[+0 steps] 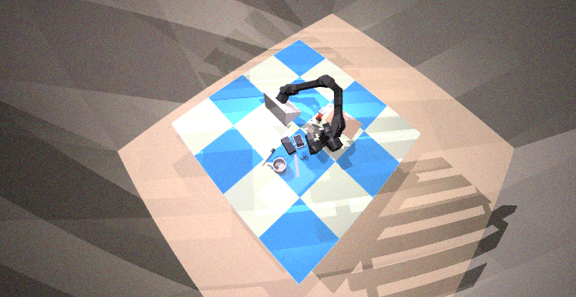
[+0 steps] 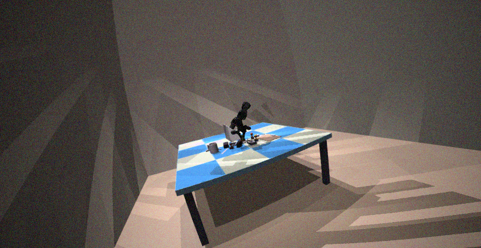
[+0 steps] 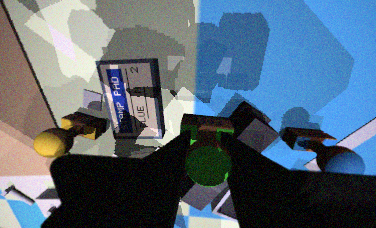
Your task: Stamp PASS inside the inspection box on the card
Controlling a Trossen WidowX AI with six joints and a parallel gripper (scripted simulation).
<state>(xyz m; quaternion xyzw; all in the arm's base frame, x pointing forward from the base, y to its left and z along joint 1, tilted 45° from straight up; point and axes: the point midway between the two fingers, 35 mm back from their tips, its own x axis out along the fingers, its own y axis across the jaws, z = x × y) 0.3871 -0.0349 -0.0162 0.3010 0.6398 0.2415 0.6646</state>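
My gripper tip is now 130 mm past the ink pad, 60 mm to the left of it and 60 mm above it. Round my gripper tip: green-knobbed pass stamp: right at my gripper tip; then pale card: 120 mm behind, 80 mm to the left, 70 mm below; then dark flat device: 60 mm behind, 20 mm to the right, 50 mm below.
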